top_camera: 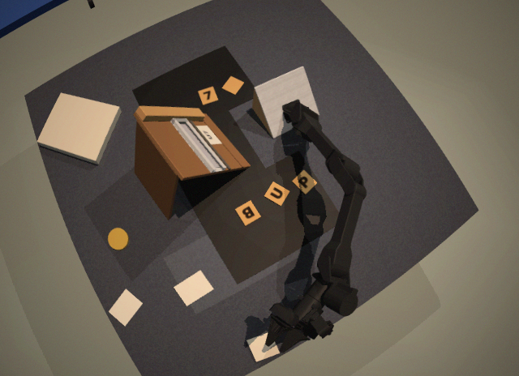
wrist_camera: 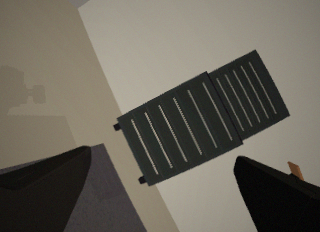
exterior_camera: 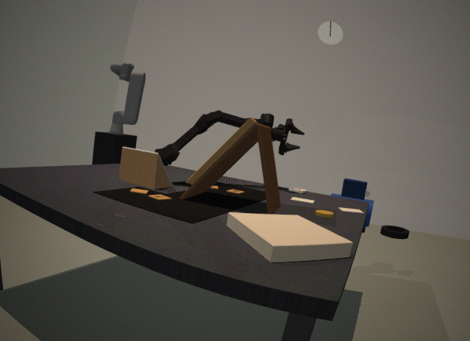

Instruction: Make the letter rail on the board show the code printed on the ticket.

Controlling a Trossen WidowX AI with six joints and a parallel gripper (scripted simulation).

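The letter tile lies 21 cm behind my gripper tip, 81 cm to the right of it and 25 cm below it. Also, from my gripper tip: white ticket: 14 cm behind, 64 cm to the right, 17 cm below; dark mat: 22 cm behind, 60 cm to the right, 25 cm below; yellow disc: 26 cm ahead, 49 cm to the right, 24 cm below.
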